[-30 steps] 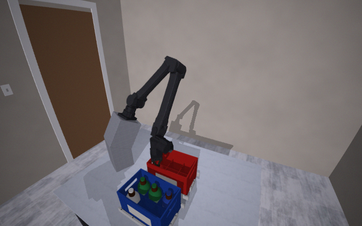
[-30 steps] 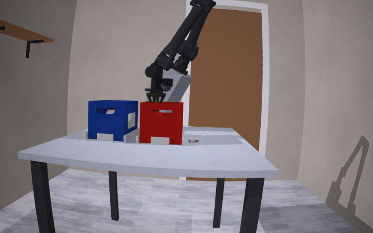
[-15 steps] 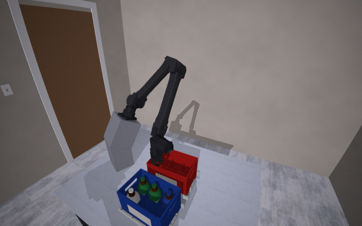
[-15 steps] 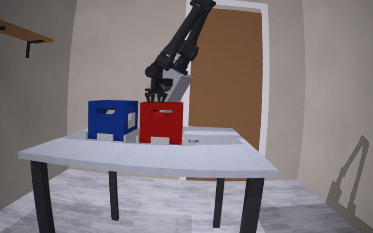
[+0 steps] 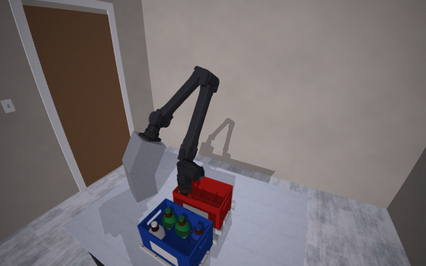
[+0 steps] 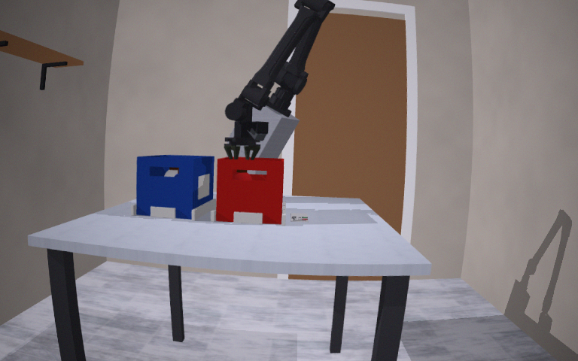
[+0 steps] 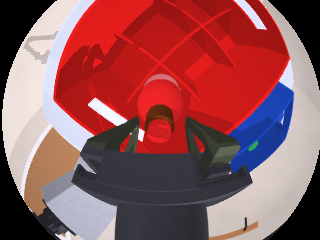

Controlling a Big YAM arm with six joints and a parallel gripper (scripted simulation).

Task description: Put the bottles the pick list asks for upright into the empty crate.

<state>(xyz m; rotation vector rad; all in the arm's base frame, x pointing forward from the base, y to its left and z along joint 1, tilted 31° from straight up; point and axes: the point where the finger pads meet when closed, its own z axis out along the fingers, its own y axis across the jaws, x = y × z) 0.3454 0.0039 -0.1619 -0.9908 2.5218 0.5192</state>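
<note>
My gripper is now 6 cm above the red-label bottle. The rest, counted from my hand: blue crate (10 cm ahead, 19 cm to the right, 6 cm below); red crate (9 cm ahead, 5 cm to the left, 6 cm below); white-label bottle (1 cm ahead, 24 cm to the right, 6 cm below).
</note>
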